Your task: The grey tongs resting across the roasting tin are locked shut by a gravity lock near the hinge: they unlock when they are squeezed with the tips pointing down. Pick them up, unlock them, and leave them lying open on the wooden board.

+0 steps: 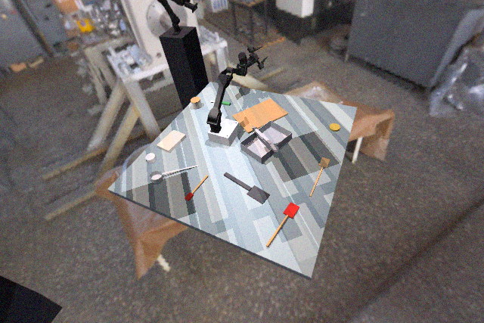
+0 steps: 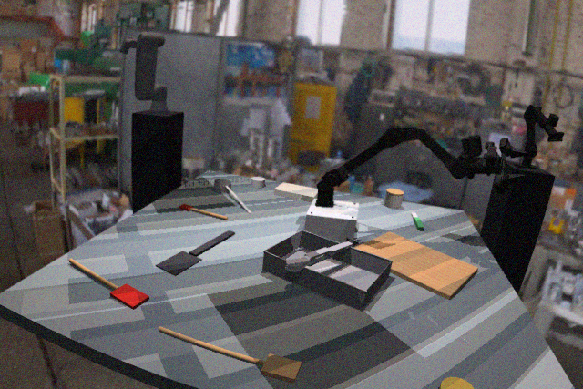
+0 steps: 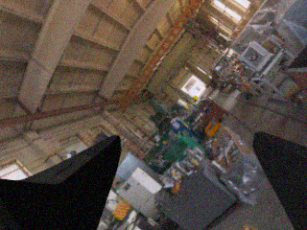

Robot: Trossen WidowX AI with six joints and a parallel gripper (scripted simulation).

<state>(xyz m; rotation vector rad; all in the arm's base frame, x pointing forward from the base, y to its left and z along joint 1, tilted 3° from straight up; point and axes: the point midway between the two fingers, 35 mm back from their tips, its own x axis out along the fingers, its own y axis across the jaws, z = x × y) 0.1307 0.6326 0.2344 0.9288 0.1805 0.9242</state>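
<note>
Now: gripper tip 200 mm short of the dark grey roasting tin, 600 mm to the left of it and 330 mm above it. Also, from my gripper tip: dark grey spatula (210 mm ahead, 980 mm to the right, 360 mm below); wooden board (60 mm ahead, 330 mm to the right, 350 mm below); pale block (460 mm behind, 780 mm to the right, 350 mm below).
</note>
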